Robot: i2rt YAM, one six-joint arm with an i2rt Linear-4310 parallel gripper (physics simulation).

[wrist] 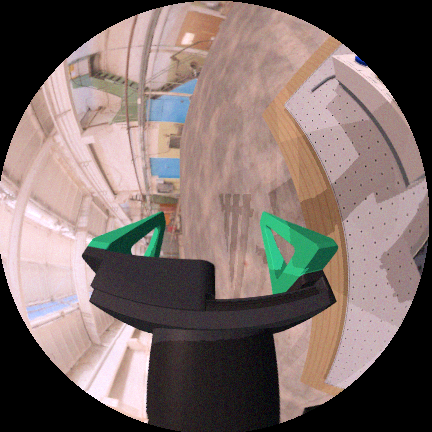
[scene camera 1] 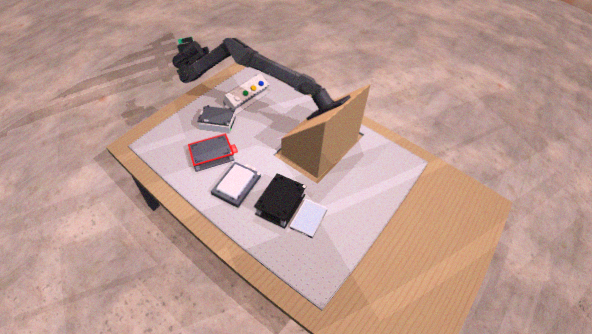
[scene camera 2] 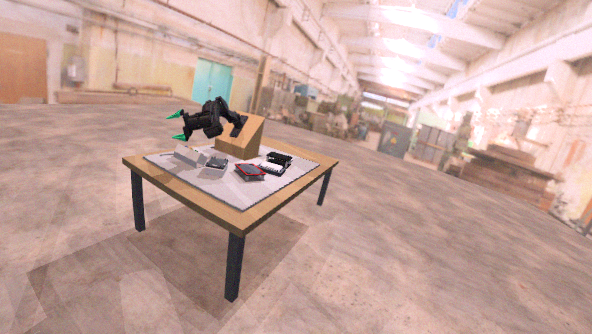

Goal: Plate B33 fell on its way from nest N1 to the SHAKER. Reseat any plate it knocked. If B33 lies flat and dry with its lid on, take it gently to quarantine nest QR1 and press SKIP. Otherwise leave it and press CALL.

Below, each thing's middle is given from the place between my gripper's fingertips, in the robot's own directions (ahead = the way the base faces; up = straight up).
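Pale flat lid (scene camera 1: 308,218): a good way below my hand, well ahead of it, well to the left of it.
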